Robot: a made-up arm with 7 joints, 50 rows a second.
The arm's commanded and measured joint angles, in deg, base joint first. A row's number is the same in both.
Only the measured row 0 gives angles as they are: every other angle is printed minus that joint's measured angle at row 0.
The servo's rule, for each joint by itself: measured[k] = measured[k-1] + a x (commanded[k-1-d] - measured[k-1]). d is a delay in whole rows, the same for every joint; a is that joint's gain. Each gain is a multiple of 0.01, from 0.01 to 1. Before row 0 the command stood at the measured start. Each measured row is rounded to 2 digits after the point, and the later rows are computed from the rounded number. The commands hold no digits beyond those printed.
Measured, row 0: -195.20, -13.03, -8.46, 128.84, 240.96, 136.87, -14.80
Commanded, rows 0 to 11: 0.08, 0.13, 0.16, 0.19, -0.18, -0.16, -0.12; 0.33, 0.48, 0.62, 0.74, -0.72, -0.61, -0.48; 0.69, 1.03, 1.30, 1.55, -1.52, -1.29, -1.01; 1.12, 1.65, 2.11, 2.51, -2.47, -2.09, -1.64; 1.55, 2.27, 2.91, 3.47, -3.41, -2.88, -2.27; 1.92, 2.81, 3.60, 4.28, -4.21, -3.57, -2.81; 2.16, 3.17, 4.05, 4.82, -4.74, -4.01, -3.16; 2.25, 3.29, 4.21, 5.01, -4.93, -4.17, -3.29; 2.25, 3.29, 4.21, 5.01, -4.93, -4.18, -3.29; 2.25, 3.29, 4.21, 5.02, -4.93, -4.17, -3.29; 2.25, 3.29, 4.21, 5.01, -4.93, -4.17, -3.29; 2.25, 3.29, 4.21, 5.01, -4.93, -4.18, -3.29
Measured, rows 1 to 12: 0.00, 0.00, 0.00, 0.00, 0.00, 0.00, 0.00; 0.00, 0.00, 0.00, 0.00, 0.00, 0.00, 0.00; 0.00, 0.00, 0.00, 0.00, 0.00, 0.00, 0.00; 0.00, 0.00, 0.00, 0.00, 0.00, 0.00, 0.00; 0.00, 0.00, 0.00, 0.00, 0.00, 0.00, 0.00; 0.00, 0.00, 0.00, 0.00, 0.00, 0.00, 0.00; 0.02, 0.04, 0.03, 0.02, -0.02, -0.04, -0.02; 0.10, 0.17, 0.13, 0.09, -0.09, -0.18, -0.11; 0.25, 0.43, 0.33, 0.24, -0.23, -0.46, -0.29; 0.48, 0.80, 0.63, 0.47, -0.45, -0.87, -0.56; 0.76, 1.24, 1.02, 0.77, -0.75, -1.37, -0.90; 1.06, 1.71, 1.46, 1.12, -1.10, -1.92, -1.28
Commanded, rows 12 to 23: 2.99, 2.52, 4.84, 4.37, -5.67, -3.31, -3.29; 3.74, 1.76, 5.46, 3.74, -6.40, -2.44, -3.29; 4.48, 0.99, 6.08, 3.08, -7.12, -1.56, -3.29; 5.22, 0.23, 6.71, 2.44, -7.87, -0.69, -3.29; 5.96, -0.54, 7.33, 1.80, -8.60, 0.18, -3.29; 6.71, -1.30, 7.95, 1.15, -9.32, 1.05, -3.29; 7.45, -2.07, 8.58, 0.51, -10.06, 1.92, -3.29; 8.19, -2.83, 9.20, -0.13, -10.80, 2.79, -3.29; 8.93, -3.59, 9.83, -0.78, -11.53, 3.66, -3.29; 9.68, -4.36, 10.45, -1.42, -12.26, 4.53, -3.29; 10.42, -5.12, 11.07, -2.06, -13.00, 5.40, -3.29; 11.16, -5.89, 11.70, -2.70, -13.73, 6.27, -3.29
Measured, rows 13 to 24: 1.35, 2.15, 1.90, 1.49, -1.46, -2.44, -1.66; 1.58, 2.49, 2.29, 1.84, -1.81, -2.87, -1.99; 1.75, 2.73, 2.62, 2.16, -2.12, -3.20, -2.25; 1.88, 2.90, 2.89, 2.45, -2.40, -3.44, -2.46; 1.98, 3.02, 3.11, 2.71, -2.65, -3.62, -2.63; 2.05, 3.10, 3.30, 2.94, -2.88, -3.76, -2.76; 2.29, 2.93, 3.56, 3.08, -3.16, -3.65, -2.87; 2.67, 2.58, 3.88, 3.15, -3.48, -3.35, -2.95; 3.14, 2.10, 4.25, 3.14, -3.84, -2.90, -3.02; 3.68, 1.54, 4.67, 3.07, -4.24, -2.35, -3.07; 4.27, 0.92, 5.12, 2.94, -4.68, -1.72, -3.11; 4.90, 0.25, 5.60, 2.76, -5.14, -1.03, -3.15
